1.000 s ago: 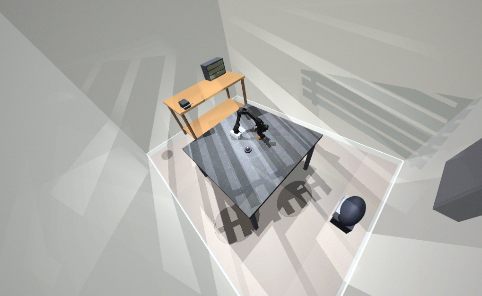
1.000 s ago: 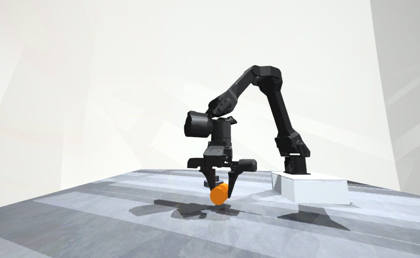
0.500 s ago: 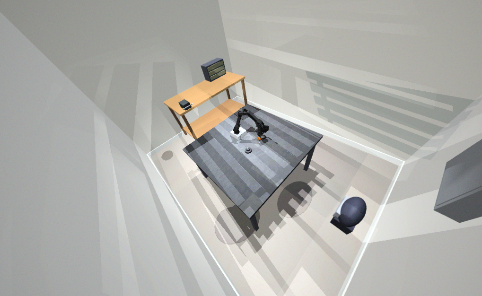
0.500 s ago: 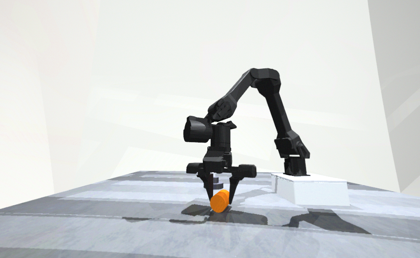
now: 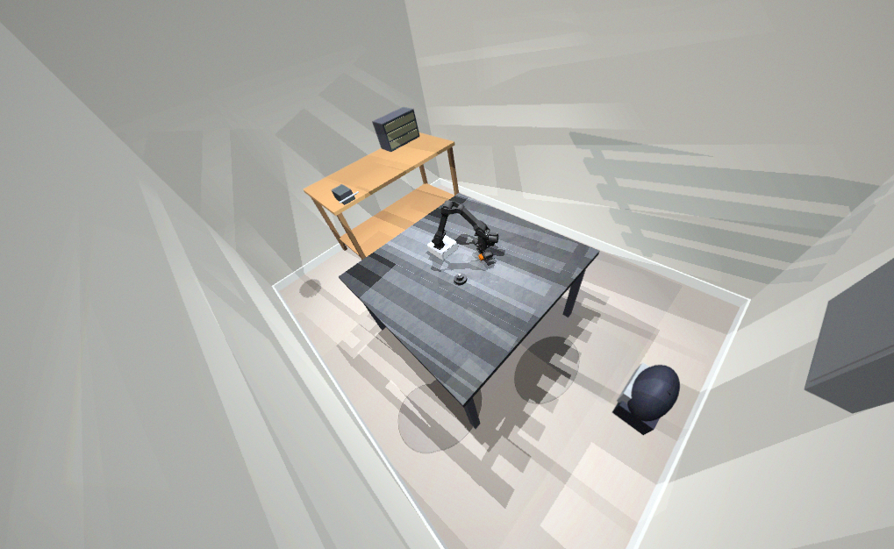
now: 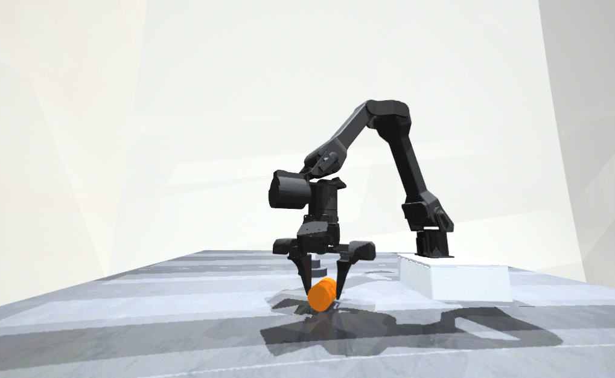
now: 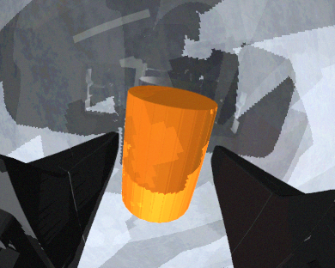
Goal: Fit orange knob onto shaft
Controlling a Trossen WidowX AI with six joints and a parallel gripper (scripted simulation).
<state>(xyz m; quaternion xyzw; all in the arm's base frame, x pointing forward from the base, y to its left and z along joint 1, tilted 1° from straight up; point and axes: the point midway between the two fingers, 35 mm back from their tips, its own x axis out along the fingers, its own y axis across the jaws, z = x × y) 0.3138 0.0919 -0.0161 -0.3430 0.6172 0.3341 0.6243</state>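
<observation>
Right now the orange knob is 1 cm ahead of my gripper tip, 1 cm to the left of it and 1 cm above it. Round my gripper tip: round pedestal 3 cm behind, 24 cm to the right, 2 cm above.
</observation>
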